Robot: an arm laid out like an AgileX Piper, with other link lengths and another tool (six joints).
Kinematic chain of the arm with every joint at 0, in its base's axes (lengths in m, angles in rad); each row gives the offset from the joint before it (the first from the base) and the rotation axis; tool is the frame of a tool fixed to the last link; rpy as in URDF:
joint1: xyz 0 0 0.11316 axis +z
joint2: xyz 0 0 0 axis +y
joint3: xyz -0.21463 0 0.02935 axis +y
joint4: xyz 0.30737 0 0.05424 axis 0.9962 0 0.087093
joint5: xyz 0 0 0 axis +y
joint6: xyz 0.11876 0 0.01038 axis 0.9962 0 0.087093
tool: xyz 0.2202 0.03 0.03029 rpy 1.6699 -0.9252 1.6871
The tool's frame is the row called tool.
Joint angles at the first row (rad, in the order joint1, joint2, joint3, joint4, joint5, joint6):
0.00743 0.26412 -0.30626 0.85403 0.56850 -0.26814
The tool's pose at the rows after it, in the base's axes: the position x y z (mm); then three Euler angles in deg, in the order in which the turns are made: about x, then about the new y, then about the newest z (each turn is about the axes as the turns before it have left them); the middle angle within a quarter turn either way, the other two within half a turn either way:
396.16 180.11 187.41 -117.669 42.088 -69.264
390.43 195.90 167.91 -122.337 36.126 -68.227
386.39 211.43 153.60 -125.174 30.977 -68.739
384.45 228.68 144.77 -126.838 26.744 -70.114
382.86 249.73 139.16 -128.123 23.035 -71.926
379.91 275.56 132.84 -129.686 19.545 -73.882
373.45 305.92 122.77 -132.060 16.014 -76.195
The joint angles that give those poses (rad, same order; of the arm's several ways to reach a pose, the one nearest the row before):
0.00780 0.38606 -0.39885 0.82765 0.66997 -0.31808
0.01530 0.50936 -0.48445 0.80614 0.74773 -0.37256
0.03639 0.62438 -0.56154 0.79311 0.79582 -0.42512
0.07507 0.73039 -0.63499 0.77984 0.81696 -0.46201
0.13626 0.82966 -0.71041 0.75293 0.81923 -0.47226
0.22337 0.92665 -0.78854 0.70121 0.80625 -0.44905
0.33379 1.02672 -0.87150 0.61791 0.78756 -0.39597

